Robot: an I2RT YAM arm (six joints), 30 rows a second.
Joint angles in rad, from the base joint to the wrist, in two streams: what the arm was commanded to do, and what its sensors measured. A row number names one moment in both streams.
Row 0, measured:
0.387 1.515 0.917 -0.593 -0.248 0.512
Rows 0 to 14, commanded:
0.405 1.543 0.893 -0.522 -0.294 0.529
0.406 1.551 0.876 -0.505 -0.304 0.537
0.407 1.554 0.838 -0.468 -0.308 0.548
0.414 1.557 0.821 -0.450 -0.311 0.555
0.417 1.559 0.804 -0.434 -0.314 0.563
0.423 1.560 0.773 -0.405 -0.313 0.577
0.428 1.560 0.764 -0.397 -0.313 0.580
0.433 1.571 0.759 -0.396 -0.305 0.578
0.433 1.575 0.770 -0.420 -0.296 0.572
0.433 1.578 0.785 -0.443 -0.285 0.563
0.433 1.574 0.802 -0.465 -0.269 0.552
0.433 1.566 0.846 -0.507 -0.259 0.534
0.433 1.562 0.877 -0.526 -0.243 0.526
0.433 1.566 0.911 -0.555 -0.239 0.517
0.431 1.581 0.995 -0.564 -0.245 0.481
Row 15, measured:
0.425 1.571 0.836 -0.520 -0.286 0.546
